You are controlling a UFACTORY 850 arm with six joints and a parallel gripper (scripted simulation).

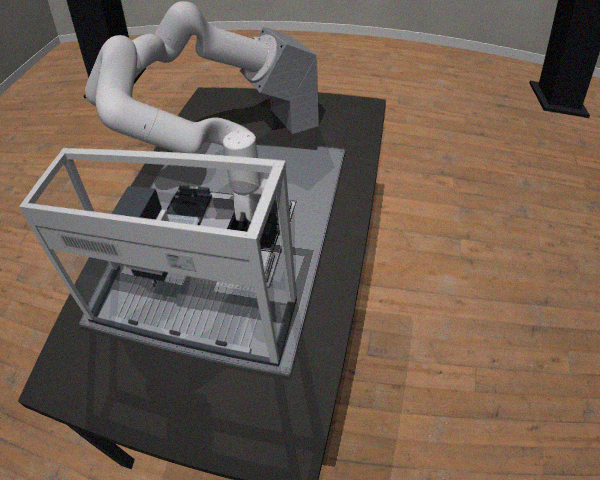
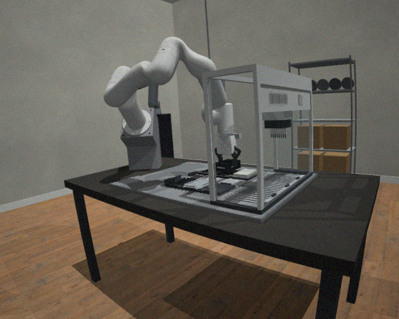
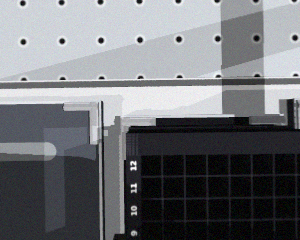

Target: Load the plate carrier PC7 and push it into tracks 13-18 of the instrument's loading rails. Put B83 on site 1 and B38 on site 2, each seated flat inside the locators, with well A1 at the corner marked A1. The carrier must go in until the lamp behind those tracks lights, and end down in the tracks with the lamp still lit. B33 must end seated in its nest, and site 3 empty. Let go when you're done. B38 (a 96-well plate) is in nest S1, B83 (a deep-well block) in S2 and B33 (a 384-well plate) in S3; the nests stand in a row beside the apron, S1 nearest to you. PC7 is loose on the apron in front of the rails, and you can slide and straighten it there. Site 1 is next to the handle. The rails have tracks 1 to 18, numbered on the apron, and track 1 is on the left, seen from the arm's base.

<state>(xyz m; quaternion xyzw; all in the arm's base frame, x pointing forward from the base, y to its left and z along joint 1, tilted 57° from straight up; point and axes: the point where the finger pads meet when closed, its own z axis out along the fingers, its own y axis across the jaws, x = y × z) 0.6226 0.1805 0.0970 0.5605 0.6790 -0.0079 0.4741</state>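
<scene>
My hand is 2 cm past the dark plate carrier PC7, 25 cm to the left of it and 5 cm above it. Round my hand: white plate b38 (1 cm behind, 25 cm to the right, 4 cm below); post (17 cm ahead, 42 cm to the right, 19 cm above); black deep-well block B83 (1 cm below).
</scene>
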